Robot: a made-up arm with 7 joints.
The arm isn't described. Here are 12 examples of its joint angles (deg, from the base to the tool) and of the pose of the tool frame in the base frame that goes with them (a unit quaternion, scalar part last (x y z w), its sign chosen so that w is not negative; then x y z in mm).
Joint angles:
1: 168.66 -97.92 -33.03 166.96 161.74 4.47 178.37
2: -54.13 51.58 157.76 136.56 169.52 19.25 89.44
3: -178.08 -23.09 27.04 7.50 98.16 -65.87 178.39
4: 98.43 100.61 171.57 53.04 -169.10 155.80 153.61
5: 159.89 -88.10 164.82 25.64 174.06 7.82 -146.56
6: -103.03 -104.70 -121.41 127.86 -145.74 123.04 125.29
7: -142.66 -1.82 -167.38 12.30 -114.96 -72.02 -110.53
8: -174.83 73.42 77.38 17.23 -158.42 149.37 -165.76
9: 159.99 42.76 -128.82 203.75 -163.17 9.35 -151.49
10: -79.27 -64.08 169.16 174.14 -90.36 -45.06 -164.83
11: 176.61 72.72 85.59 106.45 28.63 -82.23 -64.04
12: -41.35 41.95 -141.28 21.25 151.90 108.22 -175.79
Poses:
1: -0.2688 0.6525 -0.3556 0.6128 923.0 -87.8 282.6
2: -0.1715 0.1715 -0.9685 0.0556 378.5 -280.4 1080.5
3: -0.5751 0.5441 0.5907 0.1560 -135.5 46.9 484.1
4: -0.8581 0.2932 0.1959 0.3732 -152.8 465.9 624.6
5: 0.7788 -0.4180 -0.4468 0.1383 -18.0 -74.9 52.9
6: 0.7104 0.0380 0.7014 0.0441 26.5 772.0 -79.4
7: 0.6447 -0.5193 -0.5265 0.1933 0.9 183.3 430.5
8: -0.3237 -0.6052 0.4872 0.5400 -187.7 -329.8 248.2
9: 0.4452 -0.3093 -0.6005 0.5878 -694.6 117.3 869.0
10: -0.5729 -0.3346 0.3011 0.6849 -275.1 721.3 652.6
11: -0.2667 -0.7218 0.0883 0.6325 -712.1 -229.0 442.1
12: 0.3962 -0.2030 0.0264 0.8951 -270.6 -140.0 566.9
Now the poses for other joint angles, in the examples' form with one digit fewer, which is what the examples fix.
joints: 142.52 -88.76 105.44 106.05 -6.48 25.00 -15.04
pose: 0.764 -0.163 -0.350 0.517 260 -800 187
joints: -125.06 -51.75 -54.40 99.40 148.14 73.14 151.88
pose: -0.153 0.132 -0.331 0.922 -122 483 973
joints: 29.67 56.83 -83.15 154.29 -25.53 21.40 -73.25
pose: 0.209 0.485 0.003 0.849 778 274 796
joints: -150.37 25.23 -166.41 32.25 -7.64 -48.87 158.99
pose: -0.405 0.457 0.110 0.784 179 239 696
